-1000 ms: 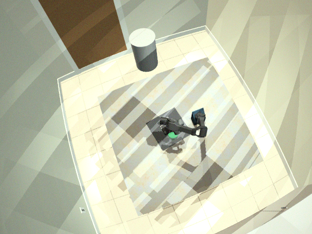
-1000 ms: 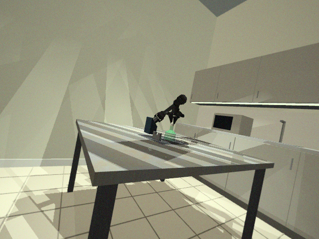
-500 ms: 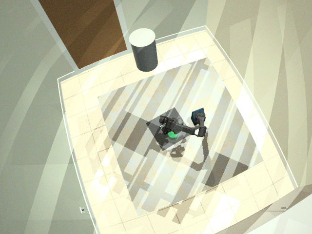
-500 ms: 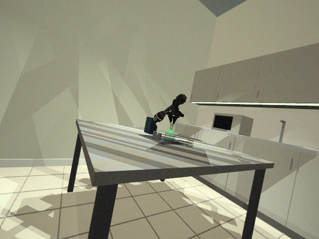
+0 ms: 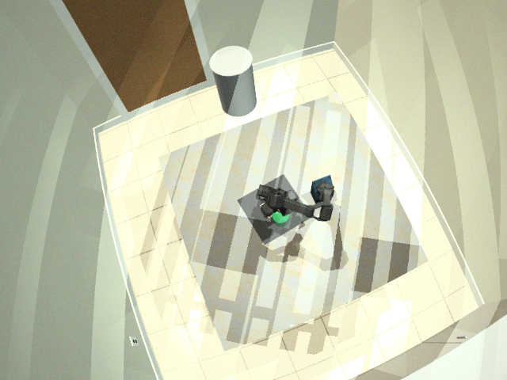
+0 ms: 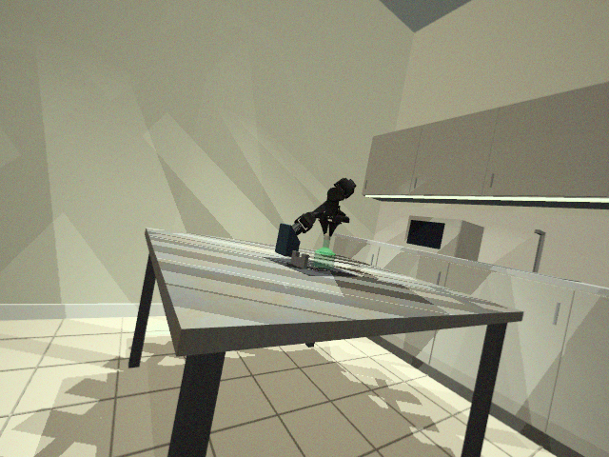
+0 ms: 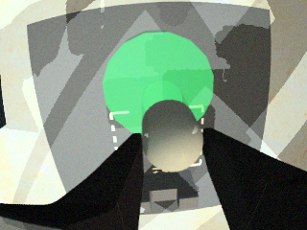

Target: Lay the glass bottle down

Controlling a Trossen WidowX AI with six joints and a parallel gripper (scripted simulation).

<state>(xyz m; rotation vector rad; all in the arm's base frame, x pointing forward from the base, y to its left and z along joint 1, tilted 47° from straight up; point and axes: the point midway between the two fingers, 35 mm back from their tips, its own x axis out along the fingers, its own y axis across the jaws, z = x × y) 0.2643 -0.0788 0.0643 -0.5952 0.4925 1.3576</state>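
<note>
The green glass bottle is 5 cm below my gripper tip. The rest, counted from my gripper tip: dark grey mat (15 cm below, 7 cm to the right).
</note>
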